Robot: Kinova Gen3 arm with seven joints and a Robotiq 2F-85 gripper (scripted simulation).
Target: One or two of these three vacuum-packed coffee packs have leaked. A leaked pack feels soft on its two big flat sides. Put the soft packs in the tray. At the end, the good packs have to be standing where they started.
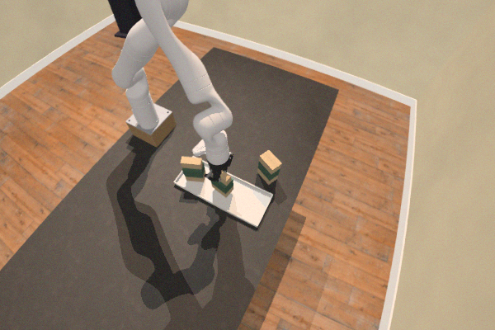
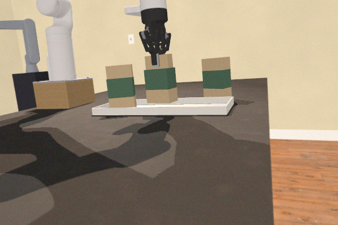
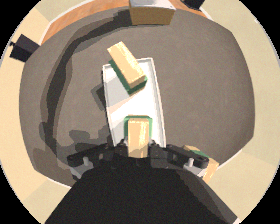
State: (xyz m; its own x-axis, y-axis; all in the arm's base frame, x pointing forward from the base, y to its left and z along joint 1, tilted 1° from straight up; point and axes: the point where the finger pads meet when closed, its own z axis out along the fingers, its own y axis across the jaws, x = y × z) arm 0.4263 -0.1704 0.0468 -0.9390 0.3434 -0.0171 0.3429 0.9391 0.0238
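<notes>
Right now the white tray is 140 mm below my hand.
</notes>
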